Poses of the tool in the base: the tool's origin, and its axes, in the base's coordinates. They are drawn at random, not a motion.
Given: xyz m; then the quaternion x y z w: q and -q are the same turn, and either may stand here.
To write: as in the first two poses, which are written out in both.
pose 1, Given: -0.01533 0.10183 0.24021 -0.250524 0.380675 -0.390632 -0.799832
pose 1, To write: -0.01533 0.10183 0.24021 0.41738 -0.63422 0.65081 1.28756
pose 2, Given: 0.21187 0.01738 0.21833 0.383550 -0.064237 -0.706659 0.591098
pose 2, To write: 0.21187 0.01738 0.21833 0.47551 -0.07964 -0.87610 1.87675
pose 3, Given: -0.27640 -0.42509 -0.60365 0.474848 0.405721 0.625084 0.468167
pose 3, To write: -0.27640 -0.42509 -0.60365 0.53738 0.45915 0.70740 2.16716
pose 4, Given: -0.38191 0.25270 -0.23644 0.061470 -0.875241 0.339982 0.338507
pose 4, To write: -0.38191 0.25270 -0.23644 0.06533 -0.93015 0.36131 2.45093
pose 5, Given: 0.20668 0.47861 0.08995 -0.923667 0.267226 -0.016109 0.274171
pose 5, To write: 0.20668 0.47861 0.08995 -0.96047 0.27787 -0.01675 2.58614
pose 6, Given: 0.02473 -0.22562 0.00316 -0.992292 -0.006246 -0.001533 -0.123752
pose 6, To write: 0.02473 -0.22562 0.00316 0.99998 0.00629 0.00154 2.89345
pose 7, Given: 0.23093 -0.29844 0.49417 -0.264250 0.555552 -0.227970 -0.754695
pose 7, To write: 0.23093 -0.29844 0.49417 0.40277 -0.84678 0.34747 1.43122
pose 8, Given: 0.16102 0.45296 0.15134 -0.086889 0.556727 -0.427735 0.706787
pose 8, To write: 0.16102 0.45296 0.15134 -0.12282 0.78698 -0.60464 1.57170
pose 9, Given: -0.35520 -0.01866 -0.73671 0.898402 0.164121 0.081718 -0.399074
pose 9, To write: -0.35520 -0.01866 -0.73671 -0.97981 -0.17899 -0.08912 2.32058
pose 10, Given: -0.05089 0.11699 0.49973 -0.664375 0.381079 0.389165 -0.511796
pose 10, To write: -0.05089 0.11699 0.49973 0.77333 -0.44358 -0.45299 2.06704
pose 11, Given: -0.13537 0.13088 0.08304 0.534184 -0.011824 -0.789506 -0.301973
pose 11, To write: -0.13537 0.13088 0.08304 -0.56034 0.01240 0.82817 2.52807
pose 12, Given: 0.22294 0.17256 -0.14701 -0.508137 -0.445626 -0.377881 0.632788
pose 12, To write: 0.22294 0.17256 -0.14701 -0.65623 -0.57550 -0.48801 1.77130
